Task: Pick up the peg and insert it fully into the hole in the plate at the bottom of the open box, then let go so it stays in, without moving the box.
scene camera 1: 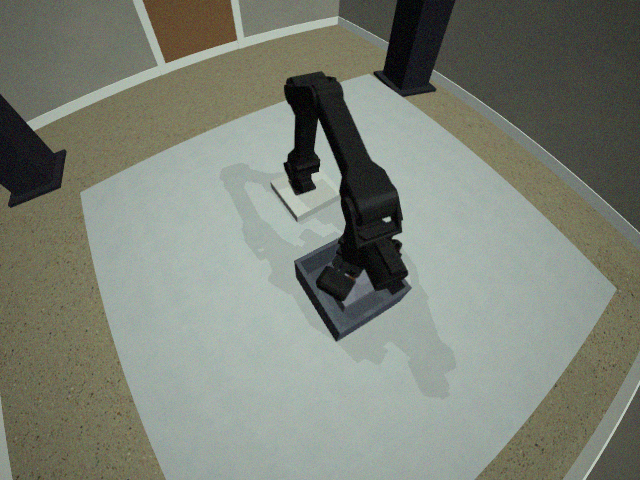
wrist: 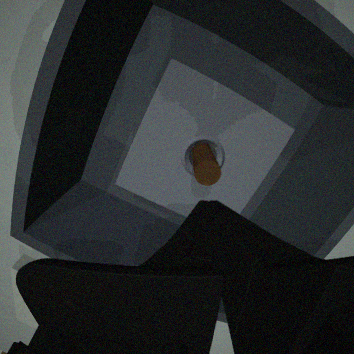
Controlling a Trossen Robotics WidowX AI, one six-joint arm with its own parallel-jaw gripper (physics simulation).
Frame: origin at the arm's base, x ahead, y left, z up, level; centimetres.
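Seen in the pictures: gripper, between the fingertips: (scene camera 1: 348,270) (wrist: 206,209); arm's base, origin of its link: (scene camera 1: 302,184).
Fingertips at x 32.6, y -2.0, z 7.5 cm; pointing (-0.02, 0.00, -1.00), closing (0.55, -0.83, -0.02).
Note:
Offsets run from my fingertips to a thing's top centre. "spot": to the spot under its first point. Level surfaces: height alone.
The orange-brown peg @[dx +1.1, dy +0.6, dz -1.6 cm] (scene camera 1: 352,277) (wrist: 207,172) stands in the round hole @[spot: dx +1.9, dy -0.3, dz -4.4 cm] (wrist: 222,154) of the pale plate @[dx +1.1, dy +0.6, dz -4.3 cm] (scene camera 1: 356,297) (wrist: 150,150) at the bottom of the grey open box @[dx +1.1, dy +0.6, dz -0.6 cm] (scene camera 1: 316,301) (wrist: 305,175). Its upper part sticks up above the plate, and a narrow gap shows around it. Its lower end is hidden, so its depth cannot be told. My gripper (scene camera 1: 348,267) (wrist: 206,209) is shut and empty over the box. In the wrist view its tips show just below the peg and apart from it. In the scene view the arm hides part of the box.
The box walls surround the plate and the gripper hangs over them. The arm's base stands on a white slab (scene camera 1: 316,205) behind the box. Dark pillars (scene camera 1: 416,46) (scene camera 1: 25,155) stand at the back right and far left, beyond the pale mat @[dz -10.4 cm] (scene camera 1: 206,361).

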